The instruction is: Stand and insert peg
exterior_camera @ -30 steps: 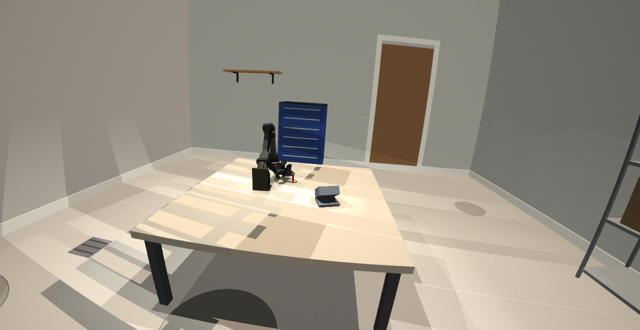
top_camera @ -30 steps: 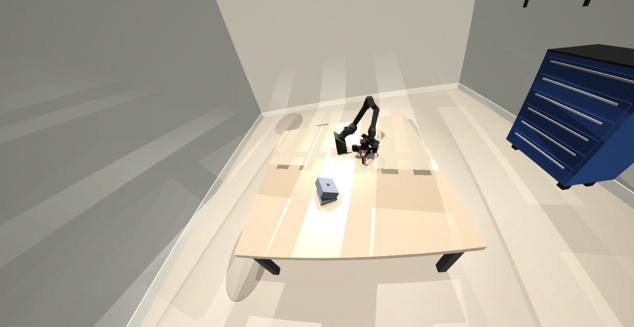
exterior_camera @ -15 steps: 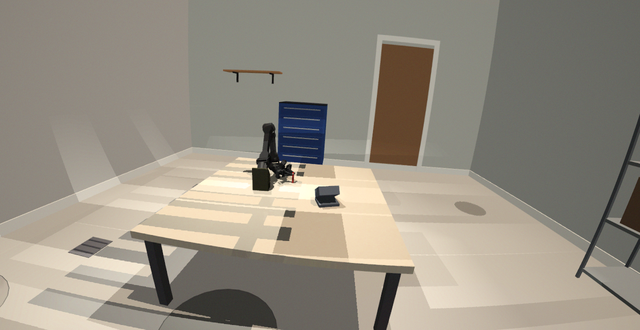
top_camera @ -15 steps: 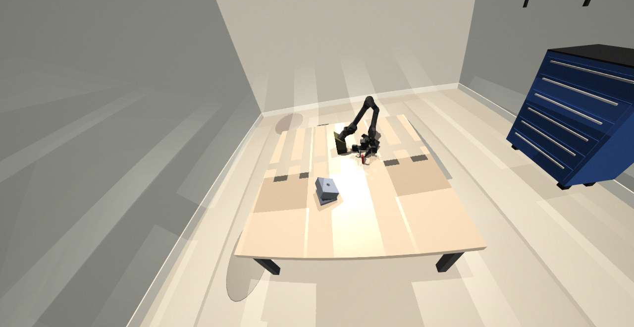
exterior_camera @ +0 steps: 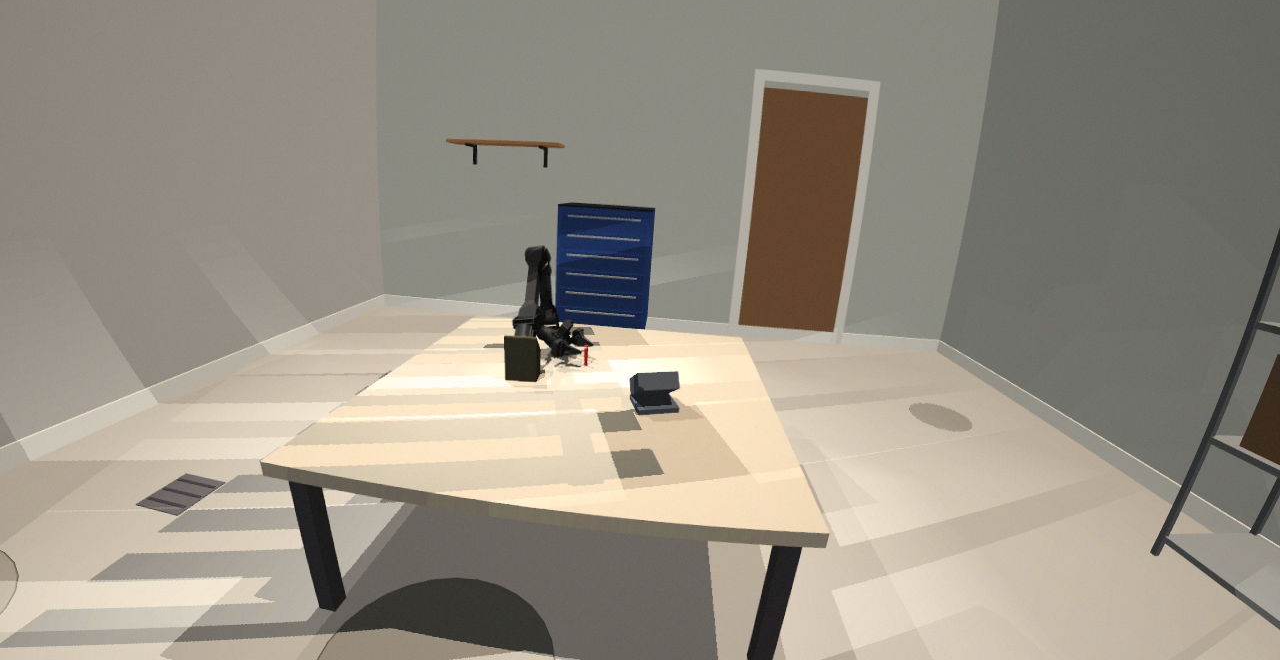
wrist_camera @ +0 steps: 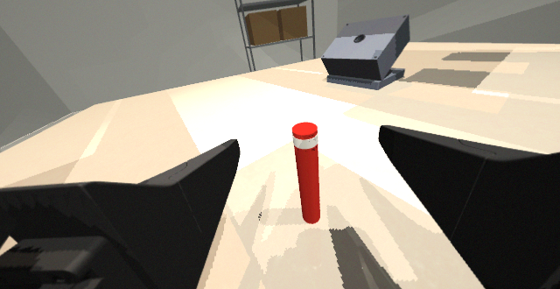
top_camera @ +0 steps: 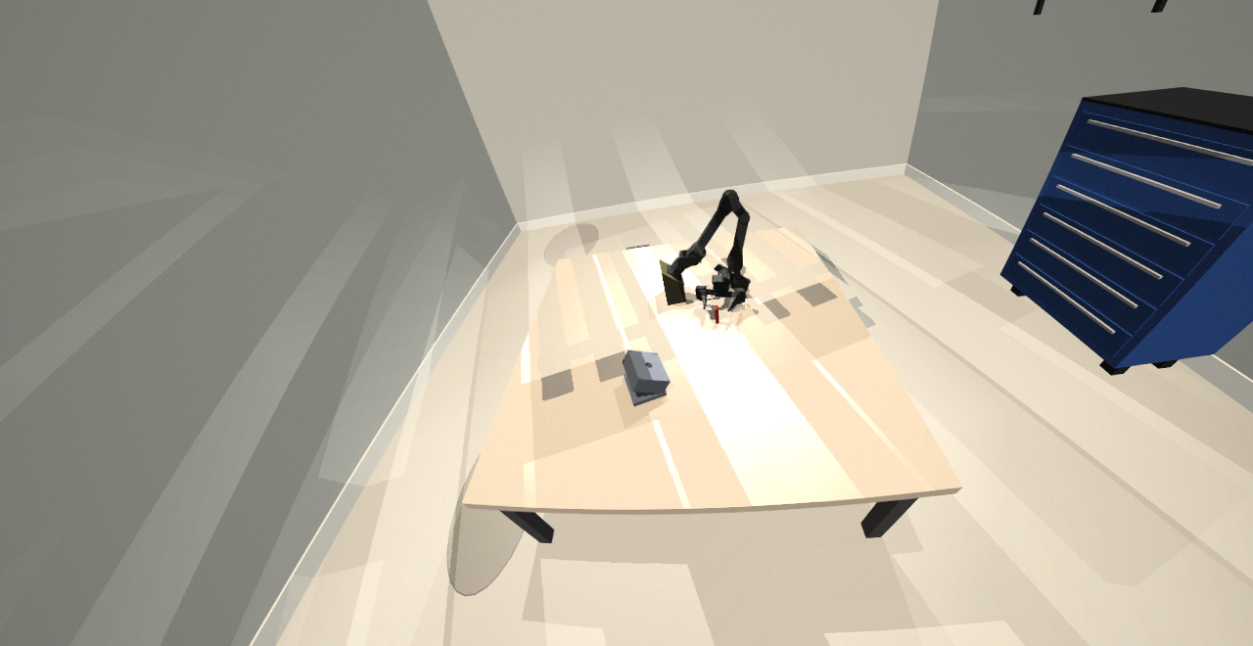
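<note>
Now: gripper tip 1 cm past the red peg and 1 cm above it. Also, from my gripper tip: grey sloped panel: 27 cm ahead, 24 cm to the right.
</note>
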